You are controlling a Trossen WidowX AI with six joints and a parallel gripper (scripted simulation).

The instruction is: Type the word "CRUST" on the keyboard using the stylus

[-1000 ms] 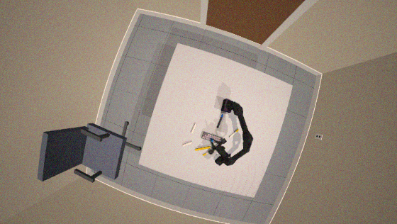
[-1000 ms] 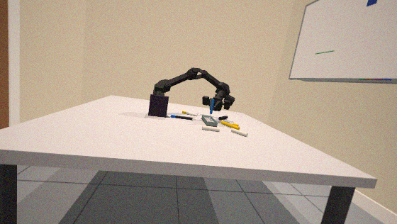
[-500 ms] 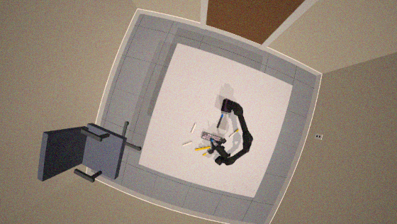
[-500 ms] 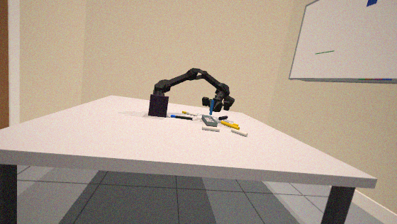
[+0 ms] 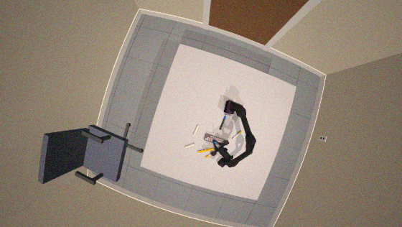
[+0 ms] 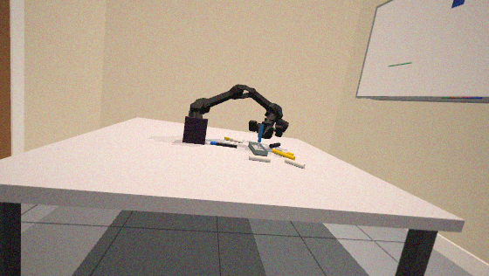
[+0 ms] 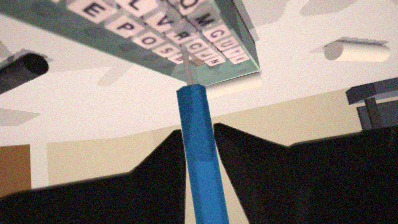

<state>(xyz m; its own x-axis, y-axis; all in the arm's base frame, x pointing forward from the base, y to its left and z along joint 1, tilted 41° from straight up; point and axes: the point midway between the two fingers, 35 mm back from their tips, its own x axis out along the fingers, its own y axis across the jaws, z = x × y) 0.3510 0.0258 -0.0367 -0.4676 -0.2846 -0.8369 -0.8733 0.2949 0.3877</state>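
Right now my gripper tip is 10 mm above the blue stylus. From my gripper tip the other things lie so: stylus tip 50 mm below; then blue-and-black pen 200 mm behind, 30 mm to the left, 70 mm below; then yellow pen 130 mm ahead, 30 mm to the right, 70 mm below.
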